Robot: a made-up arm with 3 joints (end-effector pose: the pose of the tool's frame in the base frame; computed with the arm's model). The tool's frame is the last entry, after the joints. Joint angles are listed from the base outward.
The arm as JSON. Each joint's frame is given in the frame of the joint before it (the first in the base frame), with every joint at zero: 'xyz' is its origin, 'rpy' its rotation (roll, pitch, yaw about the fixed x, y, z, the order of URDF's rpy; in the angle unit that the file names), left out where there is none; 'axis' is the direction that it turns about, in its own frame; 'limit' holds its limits. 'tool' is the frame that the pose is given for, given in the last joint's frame.
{
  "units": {
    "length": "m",
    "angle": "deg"
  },
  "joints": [
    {
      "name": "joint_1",
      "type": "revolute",
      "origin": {
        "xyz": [
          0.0,
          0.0,
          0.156
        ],
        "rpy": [
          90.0,
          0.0,
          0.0
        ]
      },
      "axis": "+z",
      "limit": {
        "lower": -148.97,
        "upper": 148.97
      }
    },
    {
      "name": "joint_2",
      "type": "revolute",
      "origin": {
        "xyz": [
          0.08,
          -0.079,
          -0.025
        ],
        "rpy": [
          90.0,
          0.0,
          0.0
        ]
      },
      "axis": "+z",
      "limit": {
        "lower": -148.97,
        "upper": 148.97
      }
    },
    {
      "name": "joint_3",
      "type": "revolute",
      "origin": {
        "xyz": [
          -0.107,
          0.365,
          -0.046
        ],
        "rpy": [
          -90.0,
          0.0,
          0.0
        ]
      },
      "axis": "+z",
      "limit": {
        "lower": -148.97,
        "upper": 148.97
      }
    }
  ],
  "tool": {
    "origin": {
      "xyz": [
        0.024,
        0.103,
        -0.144
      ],
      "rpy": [
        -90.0,
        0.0,
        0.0
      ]
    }
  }
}
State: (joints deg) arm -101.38 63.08 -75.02
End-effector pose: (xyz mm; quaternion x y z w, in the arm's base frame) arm -5.8 -73.9 277.2 -0.1193 0.8519 -0.5093 0.0268
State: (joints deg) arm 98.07 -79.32 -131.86
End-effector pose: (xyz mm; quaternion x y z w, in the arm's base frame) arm 77.9 -61.5 458.5 -0.5786 0.2237 -0.2694 0.7366
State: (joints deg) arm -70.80 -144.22 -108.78
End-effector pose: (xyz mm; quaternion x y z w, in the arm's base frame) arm -10.5 194.2 -84.0 -0.3097 0.3072 0.8999 0.0011
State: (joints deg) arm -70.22 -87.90 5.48
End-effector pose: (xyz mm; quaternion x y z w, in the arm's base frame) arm 168.2 -76.0 -99.6 0.4259 0.3854 0.5480 0.6081
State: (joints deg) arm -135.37 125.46 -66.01
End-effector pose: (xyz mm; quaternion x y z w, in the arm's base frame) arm 60.7 155.8 234.3 0.5058 -0.4502 0.7309 0.0850
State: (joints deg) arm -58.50 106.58 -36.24
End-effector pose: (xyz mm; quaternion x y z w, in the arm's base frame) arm -34.3 113.7 280.6 -0.1548 0.4398 -0.7866 0.4048
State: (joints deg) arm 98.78 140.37 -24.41
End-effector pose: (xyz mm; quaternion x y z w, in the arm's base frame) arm -46.0 222.4 120.4 0.8275 -0.2049 -0.4475 0.2701
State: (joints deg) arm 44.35 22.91 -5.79
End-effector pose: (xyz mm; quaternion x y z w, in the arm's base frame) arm -99.1 -150.3 152.9 0.0842 -0.3236 -0.1799 0.9251
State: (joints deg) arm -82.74 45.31 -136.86
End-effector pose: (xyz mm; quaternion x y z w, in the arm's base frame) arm -138.1 -92.0 254.5 -0.1752 -0.8683 0.3430 0.3126
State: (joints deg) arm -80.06 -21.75 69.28
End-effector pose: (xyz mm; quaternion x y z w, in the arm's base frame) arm 22.2 -252.5 179.3 0.1820 0.0922 0.0499 0.9777
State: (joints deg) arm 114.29 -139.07 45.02
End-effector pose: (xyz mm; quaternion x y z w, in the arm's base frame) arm -194.8 85.3 449.7 -0.5325 -0.3440 0.7709 0.0628
